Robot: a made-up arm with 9 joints. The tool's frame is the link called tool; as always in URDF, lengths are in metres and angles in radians.
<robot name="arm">
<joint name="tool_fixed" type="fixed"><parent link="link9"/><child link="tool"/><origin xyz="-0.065 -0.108 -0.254"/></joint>
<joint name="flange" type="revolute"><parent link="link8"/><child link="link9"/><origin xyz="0.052 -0.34 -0.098"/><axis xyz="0 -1 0"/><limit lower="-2.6" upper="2.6"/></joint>
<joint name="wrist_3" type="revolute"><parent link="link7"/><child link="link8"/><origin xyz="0.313 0.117 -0.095"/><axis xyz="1 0 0"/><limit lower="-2.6" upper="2.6"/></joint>
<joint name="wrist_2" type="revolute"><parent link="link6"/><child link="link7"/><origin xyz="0.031 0.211 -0.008"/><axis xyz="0 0 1"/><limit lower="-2.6" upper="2.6"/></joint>
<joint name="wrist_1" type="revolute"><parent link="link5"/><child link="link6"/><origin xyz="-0.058 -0.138 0.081"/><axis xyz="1 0 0"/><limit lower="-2.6" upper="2.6"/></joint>
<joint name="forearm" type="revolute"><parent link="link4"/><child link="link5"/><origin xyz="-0.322 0.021 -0.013"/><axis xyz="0 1 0"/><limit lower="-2.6" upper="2.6"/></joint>
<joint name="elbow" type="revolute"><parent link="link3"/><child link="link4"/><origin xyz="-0.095 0.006 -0.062"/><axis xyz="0 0 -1"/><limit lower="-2.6" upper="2.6"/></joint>
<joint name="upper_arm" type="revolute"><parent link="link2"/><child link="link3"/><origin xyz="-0.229 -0.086 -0.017"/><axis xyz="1 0 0"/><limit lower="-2.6" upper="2.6"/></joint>
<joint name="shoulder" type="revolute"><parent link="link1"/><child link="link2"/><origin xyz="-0.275 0.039 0.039"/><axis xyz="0 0 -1"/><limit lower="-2.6" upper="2.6"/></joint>
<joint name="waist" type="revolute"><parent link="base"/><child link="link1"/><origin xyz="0 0 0.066"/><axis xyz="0 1 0"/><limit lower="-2.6" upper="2.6"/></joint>
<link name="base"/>
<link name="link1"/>
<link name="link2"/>
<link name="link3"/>
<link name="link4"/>
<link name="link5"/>
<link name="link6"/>
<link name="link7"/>
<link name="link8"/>
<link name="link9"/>
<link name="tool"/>
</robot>
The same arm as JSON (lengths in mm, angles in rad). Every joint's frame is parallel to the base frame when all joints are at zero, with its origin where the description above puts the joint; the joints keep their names.
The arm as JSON. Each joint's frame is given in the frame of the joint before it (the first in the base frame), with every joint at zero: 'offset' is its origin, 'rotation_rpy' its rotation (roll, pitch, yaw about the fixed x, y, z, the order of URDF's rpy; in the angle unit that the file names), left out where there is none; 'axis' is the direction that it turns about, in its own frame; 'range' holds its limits. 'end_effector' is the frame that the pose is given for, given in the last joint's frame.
{
  "length_unit": "mm",
  "angle_unit": "rad",
  "chain": [
    {
      "id": "waist",
      "offset": [
        0.0,
        0.0,
        66.0
      ],
      "axis": "+y",
      "range": [
        -2.6,
        2.6
      ]
    },
    {
      "id": "shoulder",
      "offset": [
        -275.0,
        39.0,
        39.0
      ],
      "axis": "-z",
      "range": [
        -2.6,
        2.6
      ]
    },
    {
      "id": "upper_arm",
      "offset": [
        -229.0,
        -86.0,
        -17.0
      ],
      "axis": "+x",
      "range": [
        -2.6,
        2.6
      ]
    },
    {
      "id": "elbow",
      "offset": [
        -95.0,
        6.0,
        -62.0
      ],
      "axis": "-z",
      "range": [
        -2.6,
        2.6
      ]
    },
    {
      "id": "forearm",
      "offset": [
        -322.0,
        21.0,
        -13.0
      ],
      "axis": "+y",
      "range": [
        -2.6,
        2.6
      ]
    },
    {
      "id": "wrist_1",
      "offset": [
        -58.0,
        -138.0,
        81.0
      ],
      "axis": "+x",
      "range": [
        -2.6,
        2.6
      ]
    },
    {
      "id": "wrist_2",
      "offset": [
        31.0,
        211.0,
        -8.0
      ],
      "axis": "+z",
      "range": [
        -2.6,
        2.6
      ]
    },
    {
      "id": "wrist_3",
      "offset": [
        313.0,
        117.0,
        -95.0
      ],
      "axis": "+x",
      "range": [
        -2.6,
        2.6
      ]
    },
    {
      "id": "flange",
      "offset": [
        52.0,
        -340.0,
        -98.0
      ],
      "axis": "-y",
      "range": [
        -2.6,
        2.6
      ]
    }
  ],
  "end_effector": {
    "offset": [
      -65.0,
      -108.0,
      -254.0
    ]
  }
}

